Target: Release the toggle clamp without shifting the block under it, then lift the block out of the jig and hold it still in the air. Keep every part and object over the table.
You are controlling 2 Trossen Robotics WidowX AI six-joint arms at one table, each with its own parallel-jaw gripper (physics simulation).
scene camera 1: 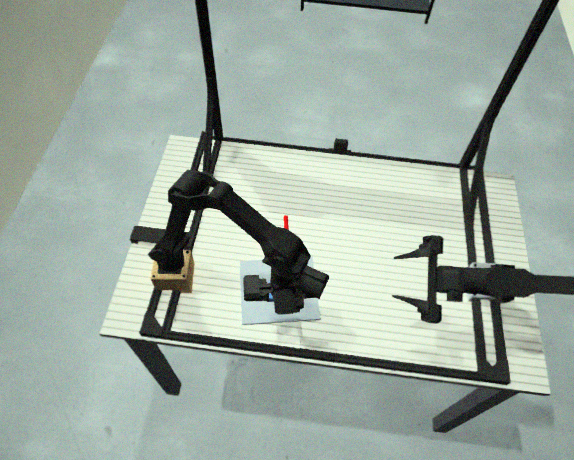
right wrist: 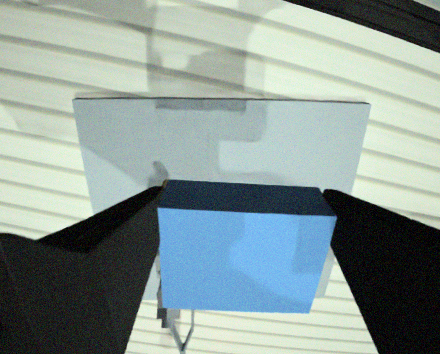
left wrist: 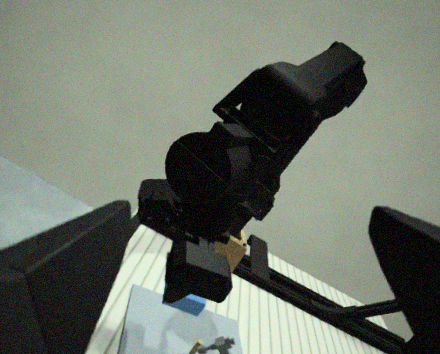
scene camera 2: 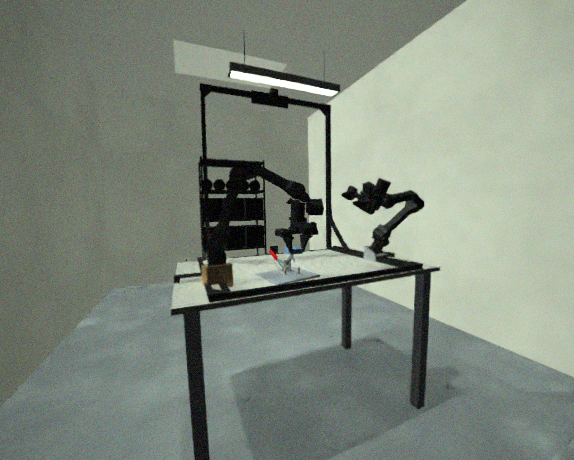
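Observation:
A blue block is in the air above the grey jig plate. My right gripper is shut on it, one finger against each side. The toggle clamp stands on the plate, its red handle tilted outward. Its pressing arm is hard to make out. Short brass pins stand on the plate. My left gripper is open and empty, well away from the block, on the opposite side of the table.
The right arm stands on a wooden base block. Black frame rails run along the table edges, with uprights at the sides. A small black box sits on the far rail.

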